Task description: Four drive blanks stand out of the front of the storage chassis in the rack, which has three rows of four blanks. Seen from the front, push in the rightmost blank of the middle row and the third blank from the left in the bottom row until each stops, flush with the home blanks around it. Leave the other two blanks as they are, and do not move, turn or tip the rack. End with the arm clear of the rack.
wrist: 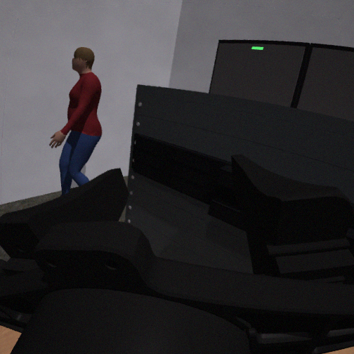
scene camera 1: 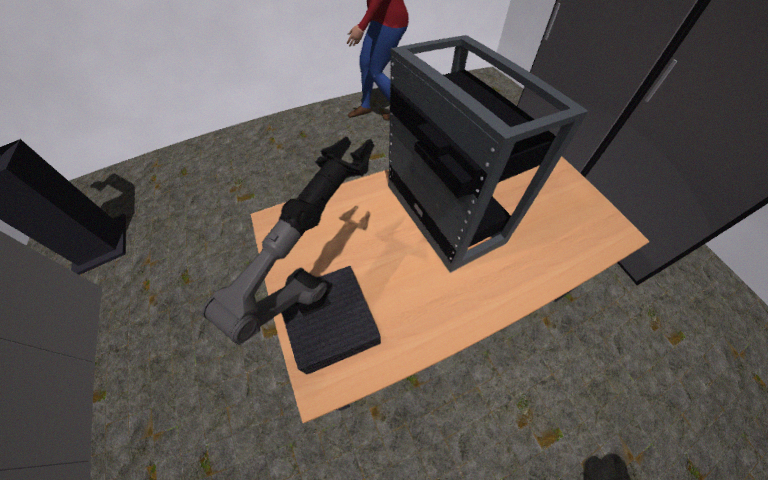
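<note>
The rack (scene camera 1: 543, 120) (wrist: 138, 112) stands upright on the table. Its storage chassis (scene camera 1: 406, 113) (wrist: 167, 167) is a dark band across the front. Dark drive blanks (scene camera 1: 444, 163) (wrist: 225, 212) stick out toward the right part of the chassis front; they are too dark to tell apart by row and column, and in the wrist view the right finger hides part of them. My gripper (scene camera 1: 358, 143) (wrist: 175, 175) is open, with nothing between its fingers. It is raised in front of the rack, toward its left side, and apart from it.
The wooden table (scene camera 1: 453, 305) carries the arm's dark base block (scene camera 1: 334, 322) at its near left. A person (scene camera 1: 385, 33) (wrist: 85, 110) stands behind, left of the rack. Tall dark cabinets (scene camera 1: 679, 141) (wrist: 260, 70) are behind and right. A dark column (scene camera 1: 50, 209) stands at far left.
</note>
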